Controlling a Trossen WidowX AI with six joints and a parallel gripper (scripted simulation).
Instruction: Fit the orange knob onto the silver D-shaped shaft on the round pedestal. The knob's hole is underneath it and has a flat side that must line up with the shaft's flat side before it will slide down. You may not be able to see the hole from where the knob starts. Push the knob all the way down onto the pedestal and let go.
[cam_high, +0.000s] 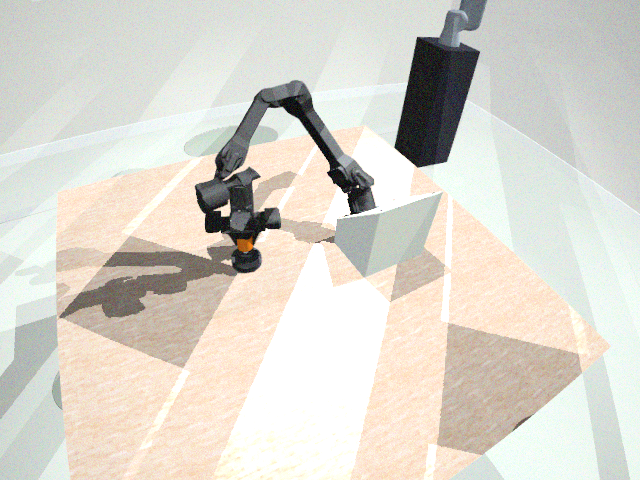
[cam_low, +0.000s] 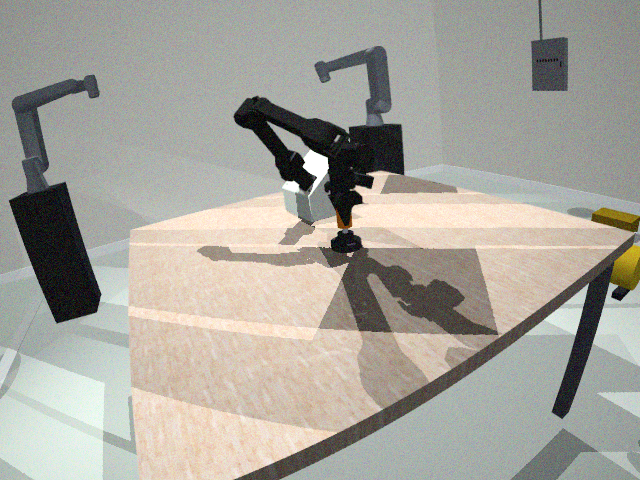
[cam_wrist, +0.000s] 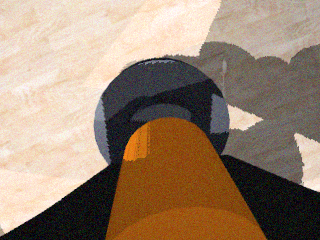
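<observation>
Now: gripper tip 3 cm below the orange knob. Also, from my gripper tip: round pedestal 4 cm below.
</observation>
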